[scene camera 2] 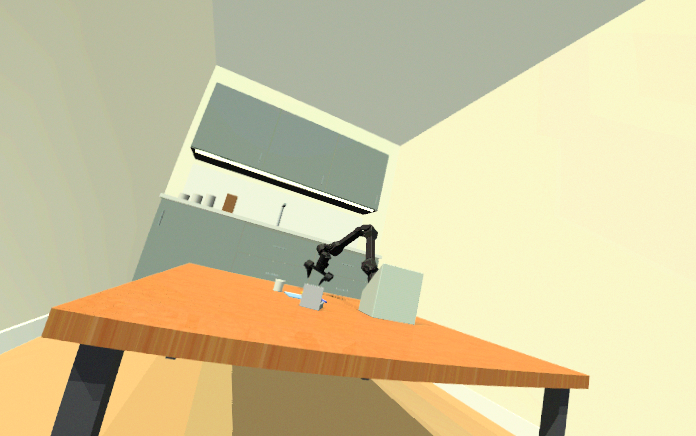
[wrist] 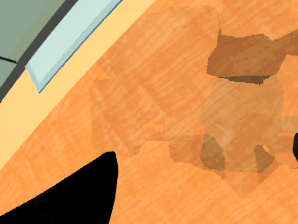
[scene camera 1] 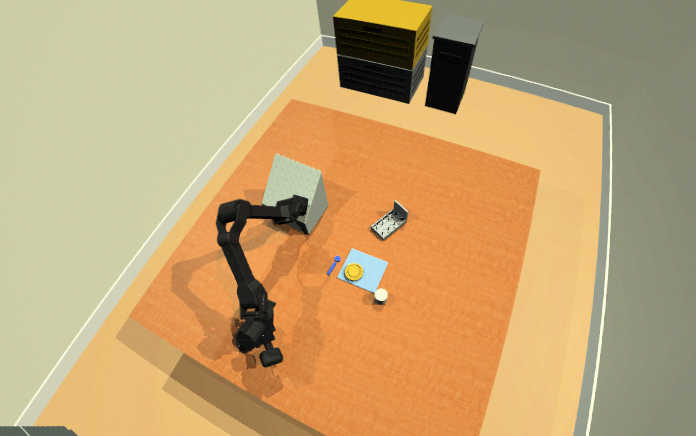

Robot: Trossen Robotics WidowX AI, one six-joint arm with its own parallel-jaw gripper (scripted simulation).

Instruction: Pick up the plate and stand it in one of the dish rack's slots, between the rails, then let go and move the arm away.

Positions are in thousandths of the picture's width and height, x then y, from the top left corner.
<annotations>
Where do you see a light blue mat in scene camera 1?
537, 616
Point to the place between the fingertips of the gripper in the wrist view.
690, 681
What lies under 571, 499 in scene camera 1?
A grey dish rack.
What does the gripper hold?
Nothing.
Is the gripper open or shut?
Open.
</annotations>
